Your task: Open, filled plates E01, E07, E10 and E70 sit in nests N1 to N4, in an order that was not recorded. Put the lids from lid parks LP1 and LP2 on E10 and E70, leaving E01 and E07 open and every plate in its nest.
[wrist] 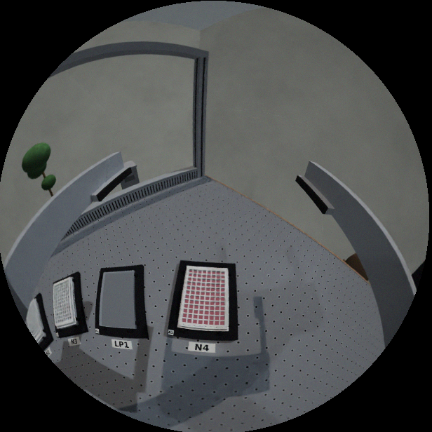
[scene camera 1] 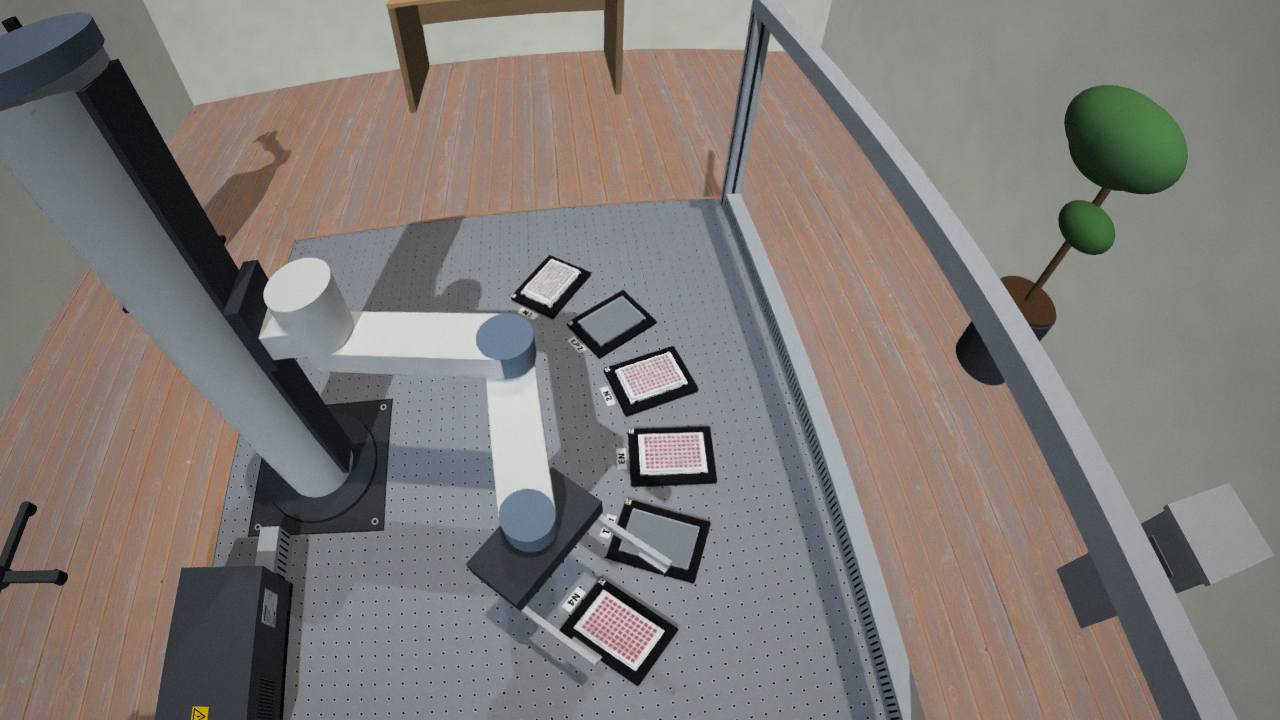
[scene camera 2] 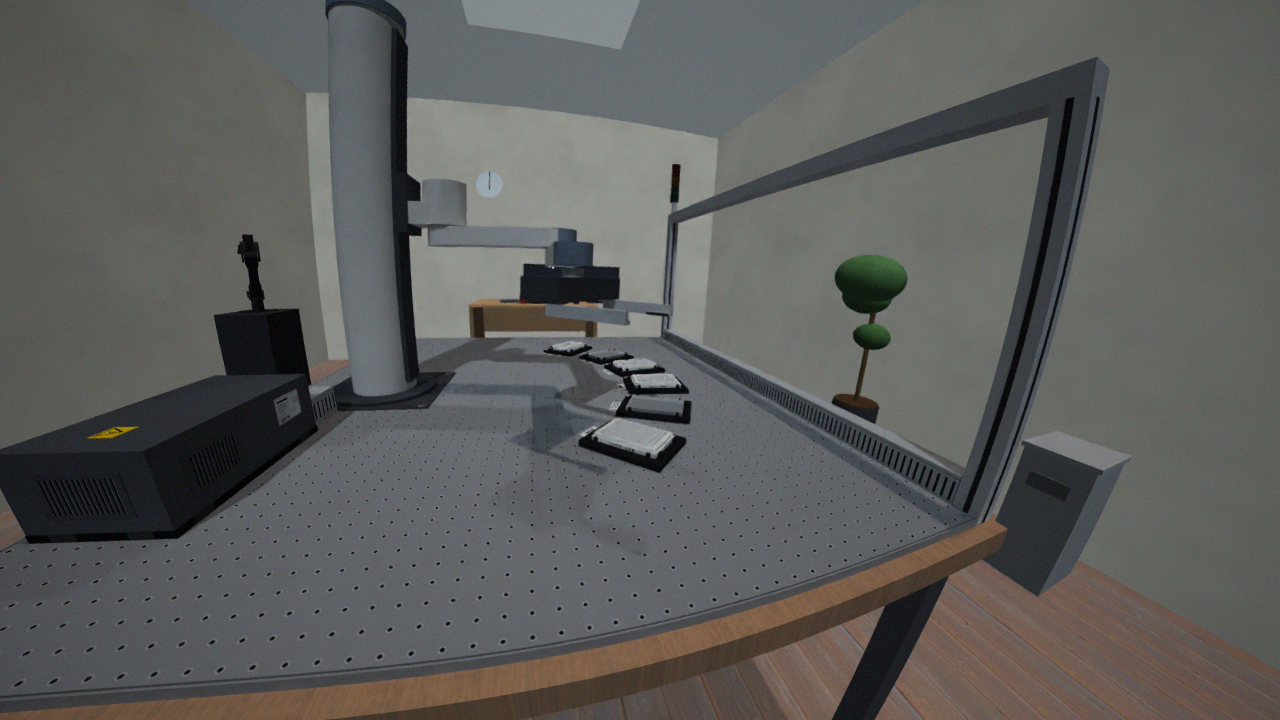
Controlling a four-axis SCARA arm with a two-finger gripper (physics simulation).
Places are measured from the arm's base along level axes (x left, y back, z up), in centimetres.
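Pixels of known places: gripper, fingertip midpoint: (scene camera 1: pixel 634 613) (scene camera 2: pixel 652 314); arm's base, link origin: (scene camera 1: pixel 323 468) (scene camera 2: pixel 387 393).
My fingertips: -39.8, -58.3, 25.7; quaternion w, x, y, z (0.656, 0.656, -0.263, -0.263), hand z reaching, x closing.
Observation:
Ahead of a thing's pixels: the offset from my fingertips to its top centre, as dx, dy, dz.
My gripper (scene camera 1: pixel 633 613) (scene camera 2: pixel 649 313) (wrist: pixel 213 157) is open and empty, well above the bench near N4 and LP1. An open plate with red wells @[+2.1, +1.5, -21.8] (scene camera 1: pixel 619 629) (scene camera 2: pixel 633 437) (wrist: pixel 204 298) sits in nest N4. A grey lid @[+17.8, -8.1, -22.7] (scene camera 1: pixel 675 540) (scene camera 2: pixel 656 405) (wrist: pixel 118 300) lies on LP1, partly behind one finger in scene camera 1. Open plates sit in N3 @[+34.5, -13.3, -21.8] (scene camera 1: pixel 672 452) (scene camera 2: pixel 655 382) (wrist: pixel 65 302), N2 @[+52.7, -12.2, -21.8] (scene camera 1: pixel 650 375) (scene camera 2: pixel 633 365) and N1 @[+82.3, +6.9, -21.8] (scene camera 1: pixel 550 281) (scene camera 2: pixel 568 346). Another lid @[+69.1, -6.0, -22.7] (scene camera 1: pixel 612 322) (scene camera 2: pixel 605 355) lies on LP2. No plate identity is readable.
The arm's column (scene camera 1: pixel 179 268) (scene camera 2: pixel 366 197) stands left of the arc of nests. A dark control box (scene camera 1: pixel 223 626) (scene camera 2: pixel 161 447) sits at the bench's near left. A framed guard with a slotted lower rail (scene camera 1: pixel 805 429) (scene camera 2: pixel 805 402) (wrist: pixel 135 197) runs along the right side.

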